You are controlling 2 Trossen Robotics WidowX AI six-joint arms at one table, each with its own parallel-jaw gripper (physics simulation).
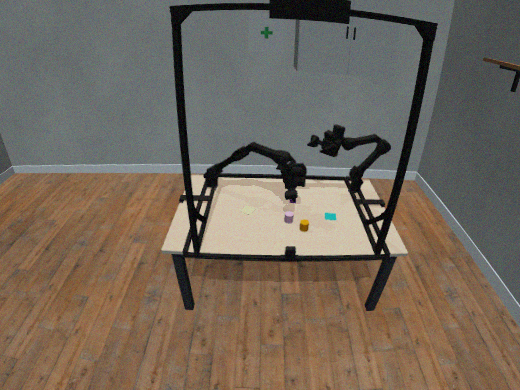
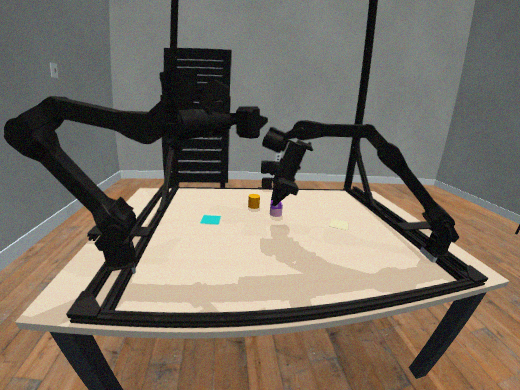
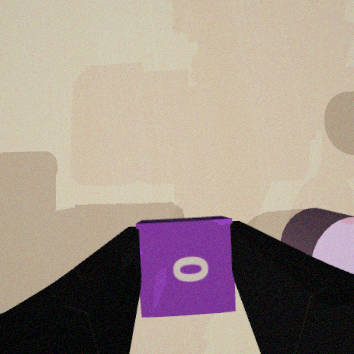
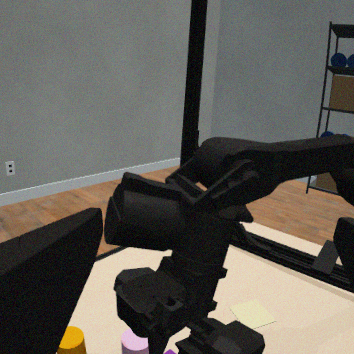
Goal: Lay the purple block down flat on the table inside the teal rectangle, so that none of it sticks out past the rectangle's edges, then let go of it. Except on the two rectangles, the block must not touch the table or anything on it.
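Frame: origin at the left arm's base, x ahead, y left, z up, level; centimetres.
Seen in the pictures: left gripper, fingertip midpoint: (image 1: 294, 199) (image 2: 272, 203) (image 3: 183, 235); right gripper, fingertip midpoint: (image 1: 313, 148) (image 4: 222, 225); left arm's base, link origin: (image 1: 211, 184) (image 2: 435, 251); right arm's base, link origin: (image 1: 354, 189) (image 2: 120, 261).
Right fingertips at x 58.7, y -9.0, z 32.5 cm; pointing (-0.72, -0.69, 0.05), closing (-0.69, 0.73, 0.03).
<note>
Offsets run from my right fingertips to a thing's top centre. "pt": to the spot under its first point. Level surfaces: height alone.
My left gripper (image 1: 291, 196) (image 2: 278, 199) (image 3: 183, 235) is shut on the purple block {dz -25.6, dx -9.0, dy -10.2 cm} (image 1: 292, 200) (image 3: 186, 267), which bears a white "0". It holds the block just above the table {dz -34.5 cm} (image 1: 239, 236) near the back middle. The block hangs right behind a lilac cylinder {dz -29.9, dx -10.5, dy -18.9 cm} (image 1: 289, 217) (image 2: 275, 210) (image 3: 333, 242). The teal rectangle {pt dz -34.4, dx +12.6, dy -13.3 cm} (image 1: 330, 217) (image 2: 210, 220) lies flat on the table, well off to one side of the block, beyond an orange cylinder {dz -30.0, dx -2.4, dy -25.1 cm} (image 1: 304, 225) (image 2: 254, 201). My right gripper (image 1: 313, 141) (image 2: 262, 120) is open and empty, high above the table.
A pale yellow rectangle {pt dz -34.3, dx -32.8, dy -12.5 cm} (image 1: 248, 210) (image 2: 339, 224) (image 4: 252, 313) lies on the other side of the table. A black frame (image 1: 181, 116) stands around the table top. A shelf rack (image 4: 342, 31) stands against the far wall.
</note>
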